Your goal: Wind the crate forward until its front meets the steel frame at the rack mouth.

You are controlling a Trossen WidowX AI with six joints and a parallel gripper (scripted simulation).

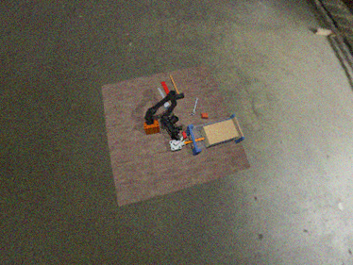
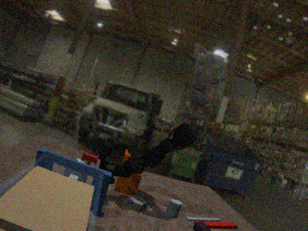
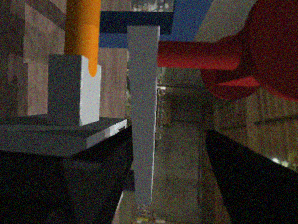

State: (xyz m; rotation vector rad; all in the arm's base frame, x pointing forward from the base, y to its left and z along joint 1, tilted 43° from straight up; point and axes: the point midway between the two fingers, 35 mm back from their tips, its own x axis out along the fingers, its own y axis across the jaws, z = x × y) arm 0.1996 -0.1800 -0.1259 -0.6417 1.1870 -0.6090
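Right now my gripper tip is 2 cm to the right of the winch handle, 1 cm short of it and 1 cm above it. The rest, counted from my gripper tip: blue steel frame (11 cm ahead, 3 cm below, 2 cm to the right); winch (10 cm below, 6 cm behind, 2 cm to the right); red knob (5 cm ahead, 3 cm to the left, 2 cm above).
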